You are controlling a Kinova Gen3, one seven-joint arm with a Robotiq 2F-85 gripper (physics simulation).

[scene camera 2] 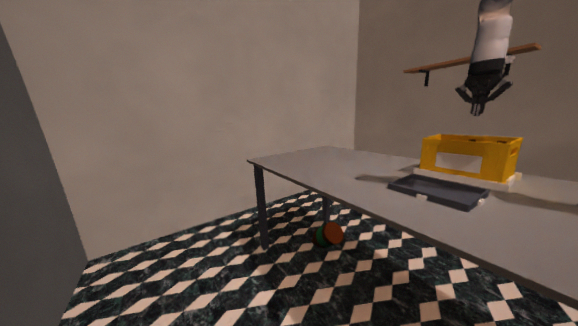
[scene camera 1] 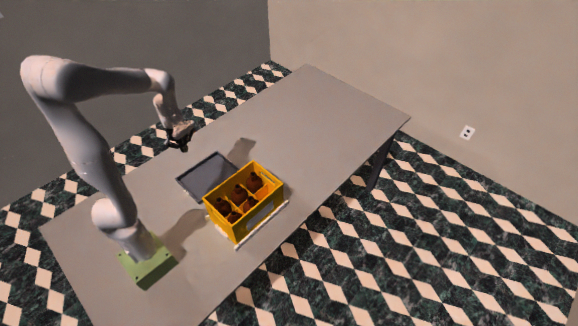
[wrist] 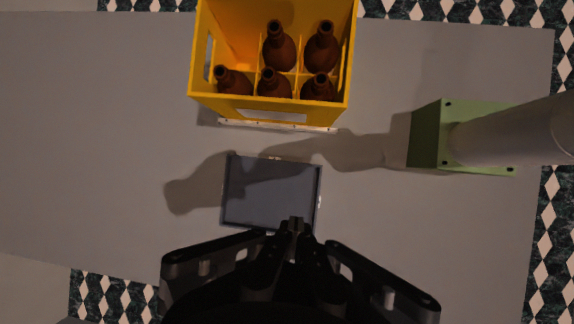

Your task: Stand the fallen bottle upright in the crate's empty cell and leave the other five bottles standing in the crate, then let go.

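Places are measured from the arm's base along level axes (x ahead, y left, z up), in metres.
Pixels of known places: gripper, fingertip midpoint: point(scene camera 2: 476, 115) point(scene camera 1: 185, 151) point(wrist: 295, 226); arm's base, origin of the base link: point(scene camera 1: 144, 249) point(wrist: 471, 144).
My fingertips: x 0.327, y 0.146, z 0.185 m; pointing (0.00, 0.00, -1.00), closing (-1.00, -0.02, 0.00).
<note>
Ahead of a thing's pixels: the offset from my fingertips to its middle. "pt": to the spot under its first point. Level surfaces: height alone.
The fallen bottle @(dx +0.254, dy +0.429, dz -0.420 m) point(scene camera 2: 332, 234), brown with a green band, lies on its side on the floor beyond the table edge in scene camera 2. The yellow crate @(dx +0.082, dy -0.249, dz -0.193 m) point(scene camera 1: 239, 232) point(scene camera 2: 494, 167) point(wrist: 327, 111) stands upright on the table. The other bottles point(scene camera 1: 238, 195) point(wrist: 279, 52), brown, stand in its cells. The empty cell is at the upper left of the crate in the wrist view, at a corner. My gripper point(scene camera 1: 184, 148) point(scene camera 2: 476, 111) point(wrist: 295, 226) is shut with nothing between its fingertips. It hangs high above the table, to the side of the crate, past the tray.
A dark grey tray @(pt dx +0.071, dy +0.049, dz -0.275 m) point(scene camera 1: 207, 175) point(scene camera 2: 440, 193) point(wrist: 272, 190) lies beside the crate with nothing in it. White strips run along the crate's foot. The arm's green base point(scene camera 1: 151, 272) point(wrist: 426, 135) stands on the table @(dz -0.281 m) point(scene camera 1: 320, 115) point(scene camera 2: 320, 162). A wooden shelf point(scene camera 2: 445, 64) is on the wall.
</note>
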